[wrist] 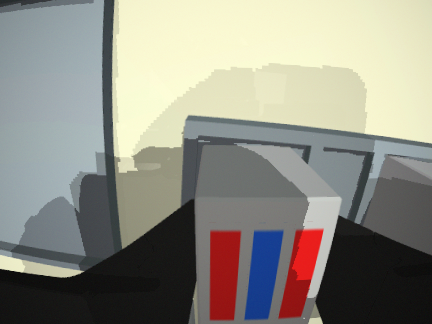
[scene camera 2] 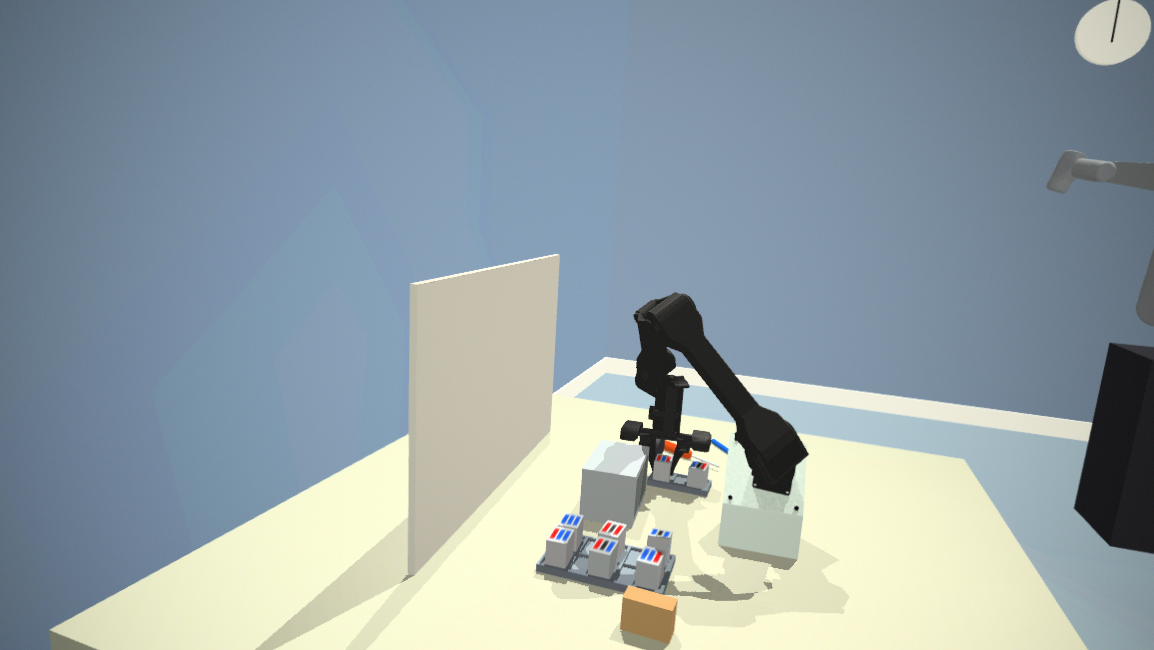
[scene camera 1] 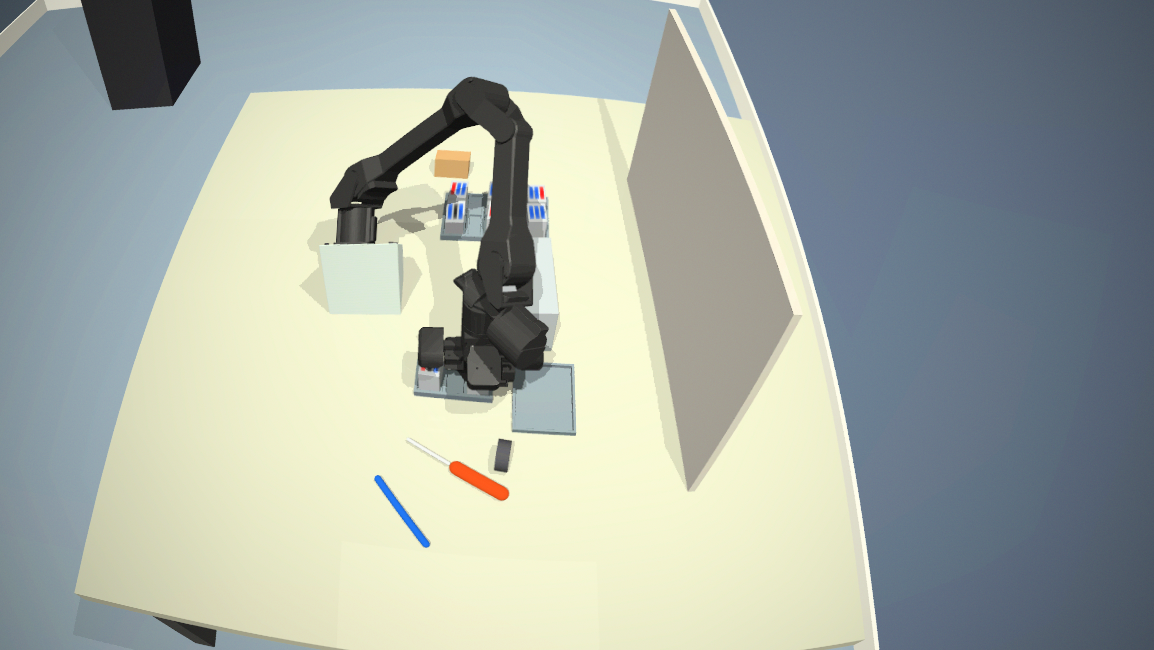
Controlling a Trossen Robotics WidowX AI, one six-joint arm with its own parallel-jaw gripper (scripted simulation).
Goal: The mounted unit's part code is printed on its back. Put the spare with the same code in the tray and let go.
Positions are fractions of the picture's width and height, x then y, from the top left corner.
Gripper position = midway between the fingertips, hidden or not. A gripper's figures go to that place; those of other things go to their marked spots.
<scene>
My gripper (scene camera 1: 0.41,0.58): 121 cm from the lens. An orange box (scene camera 1: 0.39,0.25): 152 cm from the lens. A rack (scene camera 1: 0.39,0.59): 121 cm from the lens. A grey tray (scene camera 1: 0.47,0.62): 122 cm from the lens. A mounted unit (scene camera 1: 0.47,0.47): 120 cm from the lens. The marked spots on the mounted unit and the orange box are 44 cm apart.
</scene>
